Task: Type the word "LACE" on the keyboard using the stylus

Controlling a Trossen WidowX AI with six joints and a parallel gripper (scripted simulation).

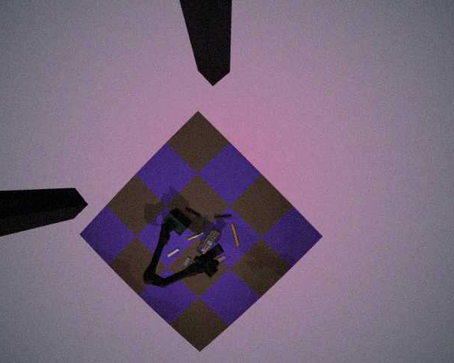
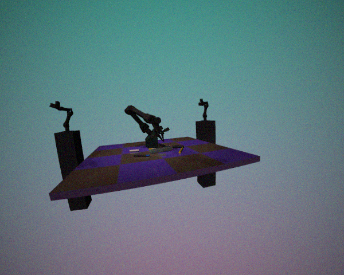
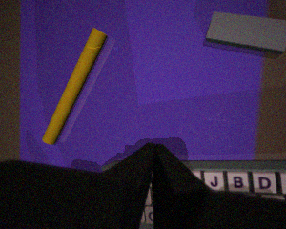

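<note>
My gripper tip is 70 mm past the e key and 90 mm above it. Also, from my gripper tip: grey block: 90 mm ahead, 40 mm to the right, 90 mm below; then yellow pencil: 30 mm ahead, 150 mm to the left, 90 mm below; then white marker: 160 mm behind, 80 mm to the right, 90 mm below.
</note>
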